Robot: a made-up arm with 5 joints. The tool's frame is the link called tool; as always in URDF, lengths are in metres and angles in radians.
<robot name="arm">
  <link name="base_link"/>
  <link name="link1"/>
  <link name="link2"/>
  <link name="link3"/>
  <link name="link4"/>
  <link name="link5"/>
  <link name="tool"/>
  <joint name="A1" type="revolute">
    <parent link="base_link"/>
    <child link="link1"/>
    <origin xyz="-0.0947 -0.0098 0.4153" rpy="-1.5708 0 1.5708"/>
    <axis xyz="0 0 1"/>
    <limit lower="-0.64" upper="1.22" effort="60" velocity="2.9"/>
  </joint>
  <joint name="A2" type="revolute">
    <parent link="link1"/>
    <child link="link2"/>
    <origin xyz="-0.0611 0.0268 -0.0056" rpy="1.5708 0 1.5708"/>
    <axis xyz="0 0 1"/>
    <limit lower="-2.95" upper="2.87" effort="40" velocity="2.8"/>
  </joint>
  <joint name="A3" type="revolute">
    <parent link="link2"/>
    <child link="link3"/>
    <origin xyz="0.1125 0.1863 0.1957" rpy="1.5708 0 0"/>
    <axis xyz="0 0 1"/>
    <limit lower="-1.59" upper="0.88" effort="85" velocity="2.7"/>
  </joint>
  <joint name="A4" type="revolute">
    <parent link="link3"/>
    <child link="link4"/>
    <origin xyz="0.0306 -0.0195 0.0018" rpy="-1.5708 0 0"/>
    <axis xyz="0 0 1"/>
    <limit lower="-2.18" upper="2.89" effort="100" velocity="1"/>
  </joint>
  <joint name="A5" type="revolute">
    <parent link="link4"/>
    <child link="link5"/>
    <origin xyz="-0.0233 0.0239 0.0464" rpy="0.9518 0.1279 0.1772"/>
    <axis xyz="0 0 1"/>
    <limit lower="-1.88" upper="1.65" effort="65" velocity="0.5"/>
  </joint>
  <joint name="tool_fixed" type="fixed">
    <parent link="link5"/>
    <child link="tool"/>
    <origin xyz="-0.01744 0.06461 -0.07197" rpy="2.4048 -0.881 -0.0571"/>
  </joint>
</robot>
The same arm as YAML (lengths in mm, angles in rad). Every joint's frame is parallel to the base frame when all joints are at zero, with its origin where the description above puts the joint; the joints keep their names.
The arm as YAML. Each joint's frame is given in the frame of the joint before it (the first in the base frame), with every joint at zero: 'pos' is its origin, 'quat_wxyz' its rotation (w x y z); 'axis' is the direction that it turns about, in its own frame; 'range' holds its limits. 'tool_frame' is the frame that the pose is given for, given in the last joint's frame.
length_unit: mm
angle_unit: rad
joints:
  - joint: A1
    pos: [-94.7, -9.8, 415.3]
    quat_wxyz: [1.0, 0.0, 0.0, 0.0]
    axis: [-1.0, 0.0, 0.0]
    range: [-0.64, 1.22]
  - joint: A2
    pos: [5.6, -61.1, -26.8]
    quat_wxyz: [1.0, 0.0, 0.0, 0.0]
    axis: [0.0, 1.0, 0.0]
    range: [-2.95, 2.87]
  - joint: A3
    pos: [-186.3, 195.7, -112.5]
    quat_wxyz: [1.0, 0.0, 0.0, 0.0]
    axis: [1.0, 0.0, 0.0]
    range: [-1.59, 0.88]
  - joint: A4
    pos: [1.8, -19.5, -30.6]
    quat_wxyz: [1.0, 0.0, 0.0, 0.0]
    axis: [0.0, 1.0, 0.0]
    range: [-2.18, 2.89]
  - joint: A5
    pos: [-23.9, 46.4, 23.3]
    quat_wxyz: [1.0, 0.0, 0.0, 0.0]
    axis: [0.78867, 0.575478, -0.216392]
    range: [-1.88, 1.65]
tool_frame:
  pos: [-91.8, 13.0, 32.6]
  quat_wxyz: [0.459704, 0.74028, 0.400871, -0.282772]

